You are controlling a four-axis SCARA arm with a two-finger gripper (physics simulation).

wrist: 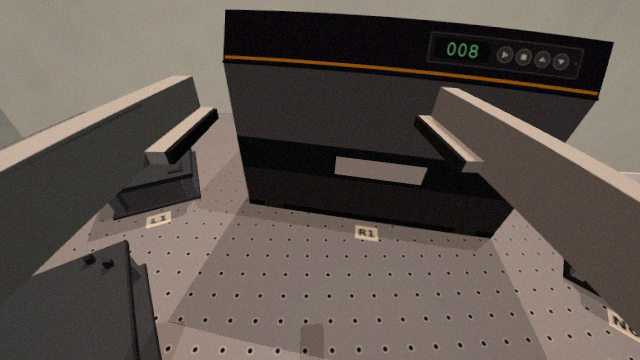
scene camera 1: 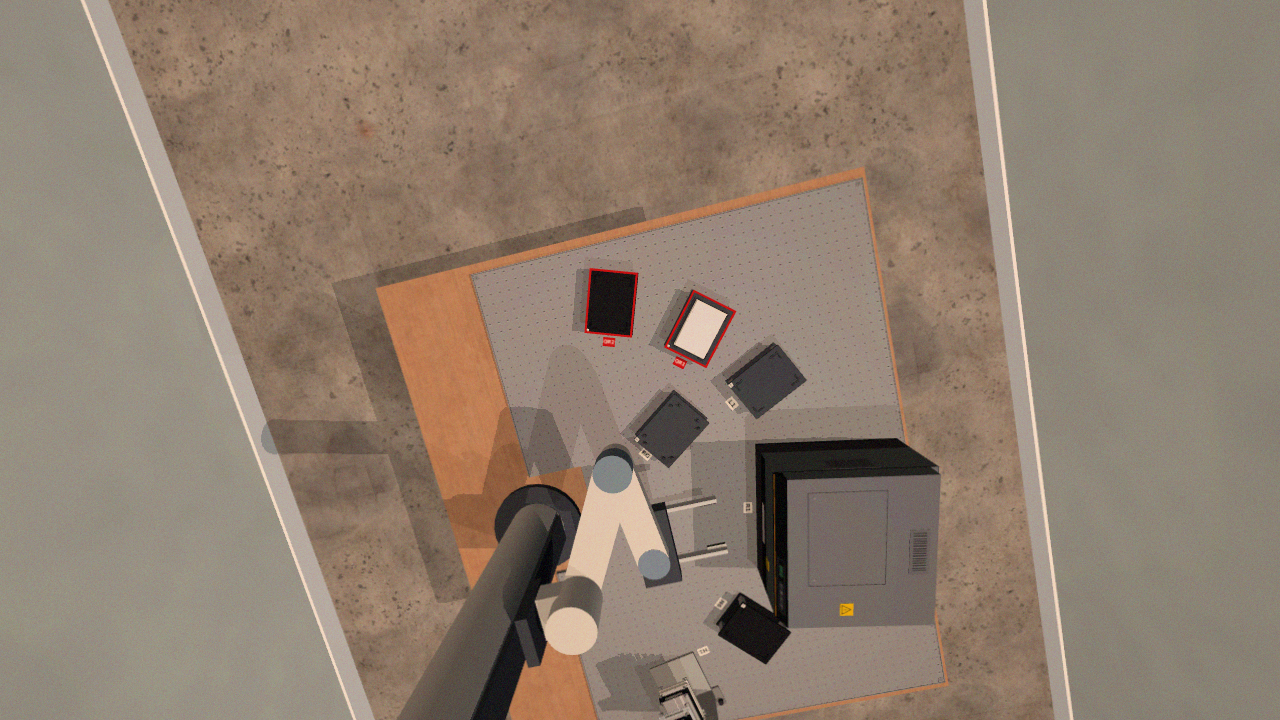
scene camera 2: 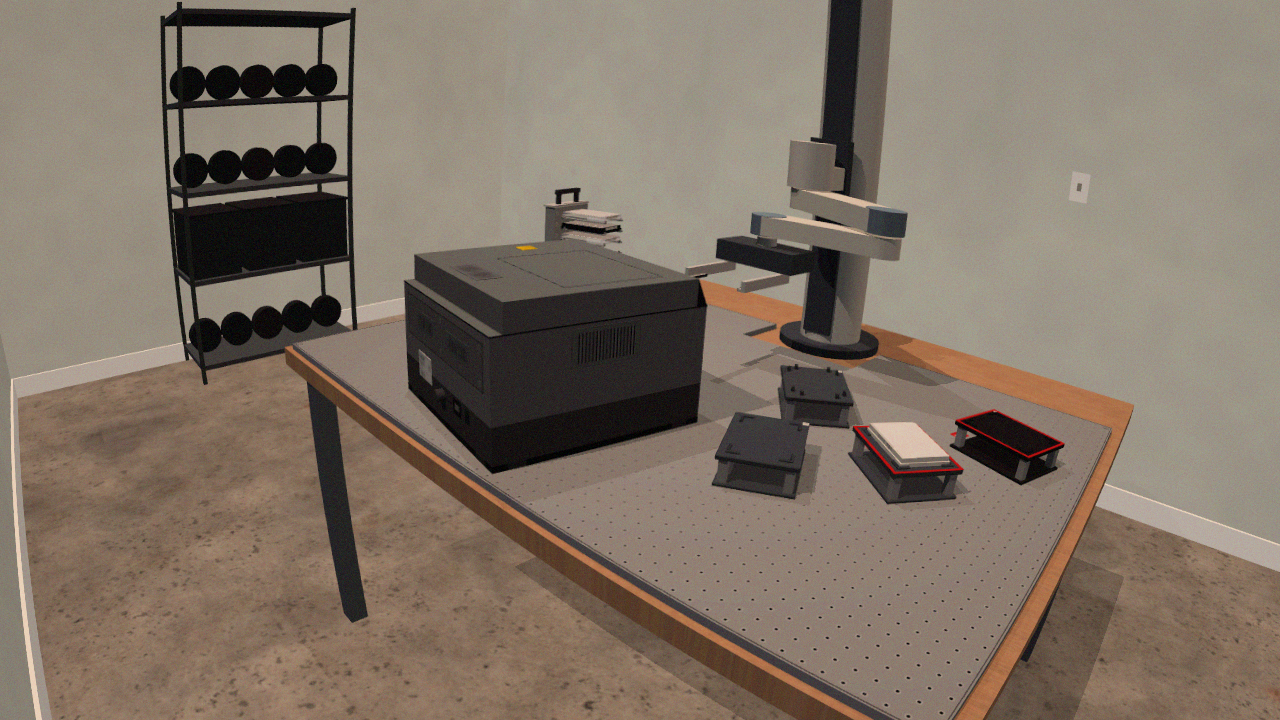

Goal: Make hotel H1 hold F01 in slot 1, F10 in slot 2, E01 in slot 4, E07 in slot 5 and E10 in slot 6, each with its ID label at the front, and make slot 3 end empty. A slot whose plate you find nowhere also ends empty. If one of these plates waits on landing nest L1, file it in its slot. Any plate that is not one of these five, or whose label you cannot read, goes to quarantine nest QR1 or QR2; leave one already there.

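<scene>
My gripper (scene camera 1: 721, 523) (scene camera 2: 714, 279) (wrist: 318, 100) is open and empty, held above the table and facing the front of a dark machine. Hotel H1 (scene camera 1: 687, 673) (scene camera 2: 553, 222) is partly cut off in scene camera 1. In scene camera 2 it stands behind the machine with several plates (scene camera 2: 595, 216); their labels and slots cannot be read. A white plate (scene camera 1: 701, 328) (scene camera 2: 908, 443) lies on red-rimmed nest QR1 (scene camera 1: 721, 338); its label does not show. Nest QR2 (scene camera 1: 611, 302) (scene camera 2: 1009, 433) is empty. Landing nest L1 (scene camera 1: 766, 380) (scene camera 2: 762, 440) (wrist: 155, 179) is empty.
The machine (scene camera 1: 845, 550) (scene camera 2: 554, 358) (wrist: 370, 110) stands behind label R1 (wrist: 366, 233) and displays 008. A pegged grey nest (scene camera 1: 671, 428) (scene camera 2: 815, 383) (wrist: 70, 295) stands left of the fingers in the wrist view. A black nest (scene camera 1: 754, 628) stands between machine and hotel.
</scene>
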